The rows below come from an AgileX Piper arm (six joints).
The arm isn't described. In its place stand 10 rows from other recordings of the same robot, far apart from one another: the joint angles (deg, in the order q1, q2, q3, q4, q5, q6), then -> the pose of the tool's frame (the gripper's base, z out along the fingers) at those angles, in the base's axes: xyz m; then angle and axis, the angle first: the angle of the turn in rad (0 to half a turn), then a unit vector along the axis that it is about.
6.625, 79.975, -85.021, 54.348, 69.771, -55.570 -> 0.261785 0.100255 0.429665 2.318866 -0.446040 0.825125 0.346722
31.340, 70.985, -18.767, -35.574, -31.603, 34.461 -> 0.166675 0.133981 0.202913 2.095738 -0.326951 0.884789 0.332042
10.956, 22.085, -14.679, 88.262, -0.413, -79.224 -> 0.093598 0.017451 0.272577 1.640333 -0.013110 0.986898 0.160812
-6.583, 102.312, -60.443, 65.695, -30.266, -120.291 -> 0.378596 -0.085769 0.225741 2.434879 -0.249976 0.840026 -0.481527
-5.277, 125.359, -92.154, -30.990, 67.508, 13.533 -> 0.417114 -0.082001 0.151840 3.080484 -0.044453 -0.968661 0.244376
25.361, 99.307, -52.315, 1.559, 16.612, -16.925 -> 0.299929 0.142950 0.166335 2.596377 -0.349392 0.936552 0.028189
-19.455, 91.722, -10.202, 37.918, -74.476, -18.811 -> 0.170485 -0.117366 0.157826 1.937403 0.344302 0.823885 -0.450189
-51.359, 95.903, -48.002, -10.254, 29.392, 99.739 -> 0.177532 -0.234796 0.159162 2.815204 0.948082 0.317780 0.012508
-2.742, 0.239, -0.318, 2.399, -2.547, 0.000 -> 0.055708 -0.002838 0.218942 1.437816 0.045889 0.998937 -0.004374
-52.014, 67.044, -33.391, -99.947, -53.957, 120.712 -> 0.178297 -0.110570 0.260310 2.148463 0.335488 0.892205 0.302355
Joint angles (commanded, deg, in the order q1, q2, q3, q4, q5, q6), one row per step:
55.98 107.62 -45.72 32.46 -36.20 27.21
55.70 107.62 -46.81 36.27 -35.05 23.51
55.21 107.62 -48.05 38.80 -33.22 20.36
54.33 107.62 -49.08 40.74 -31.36 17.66
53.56 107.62 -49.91 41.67 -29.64 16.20
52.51 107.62 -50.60 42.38 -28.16 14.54
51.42 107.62 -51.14 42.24 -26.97 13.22
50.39 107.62 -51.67 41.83 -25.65 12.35
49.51 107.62 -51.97 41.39 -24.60 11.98
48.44 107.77 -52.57 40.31 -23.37 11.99
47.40 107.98 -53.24 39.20 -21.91 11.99
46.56 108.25 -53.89 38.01 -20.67 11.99
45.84 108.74 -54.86 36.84 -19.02 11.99
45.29 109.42 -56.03 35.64 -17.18 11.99
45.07 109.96 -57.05 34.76 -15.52 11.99
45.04 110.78 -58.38 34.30 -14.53 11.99
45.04 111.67 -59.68 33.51 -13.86 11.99
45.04 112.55 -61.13 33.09 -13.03 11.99
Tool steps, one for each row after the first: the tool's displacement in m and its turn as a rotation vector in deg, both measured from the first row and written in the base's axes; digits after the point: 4 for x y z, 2 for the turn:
0.0044 -0.0003 0.0018 -1.17 0.19 -1.57
0.0089 0.0002 0.0037 -2.39 0.68 -2.16
0.0144 -0.0010 0.0050 -3.56 1.32 -2.71
0.0187 -0.0017 0.0061 -4.19 2.09 -2.85
0.0242 -0.0041 0.0070 -5.04 2.53 -3.07
0.0295 -0.0067 0.0079 -5.97 2.54 -2.94
0.0344 -0.0090 0.0087 -6.70 2.74 -2.67
0.0381 -0.0115 0.0089 -7.19 3.07 -2.57
0.0433 -0.0136 0.0093 -7.60 3.31 -2.30
0.0483 -0.0154 0.0095 -8.12 3.72 -1.87
0.0526 -0.0166 0.0094 -8.69 3.94 -1.31
0.0568 -0.0162 0.0087 -9.33 4.44 -0.47
0.0607 -0.0145 0.0075 -10.07 5.06 0.63
0.0628 -0.0119 0.0066 -10.65 5.67 1.74
0.0658 -0.0078 0.0059 -10.82 5.90 2.45
0.0688 -0.0036 0.0050 -11.15 5.75 3.26
0.0721 0.0009 0.0045 -11.24 5.80 3.88

